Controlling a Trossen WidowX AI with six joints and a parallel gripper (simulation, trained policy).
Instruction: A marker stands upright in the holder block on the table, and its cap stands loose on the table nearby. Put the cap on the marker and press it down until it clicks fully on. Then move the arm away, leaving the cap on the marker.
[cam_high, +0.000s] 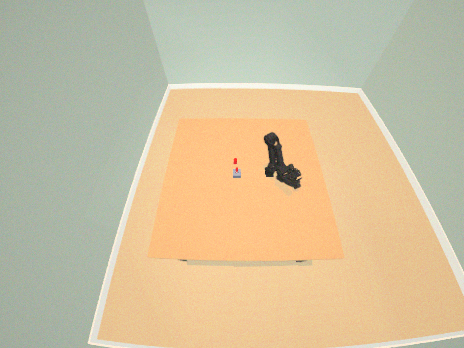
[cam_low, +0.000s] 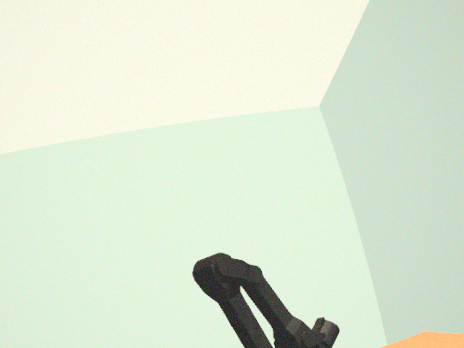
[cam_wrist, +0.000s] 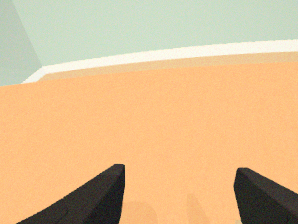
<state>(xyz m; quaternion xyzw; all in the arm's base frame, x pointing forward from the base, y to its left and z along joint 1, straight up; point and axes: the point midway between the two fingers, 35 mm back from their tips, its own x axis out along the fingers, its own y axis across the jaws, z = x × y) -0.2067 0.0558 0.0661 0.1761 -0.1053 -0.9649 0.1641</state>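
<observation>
Now: gripper tip 51 cm short of the red cap, 14 cm to the left of it and 3 cm above it.
</observation>
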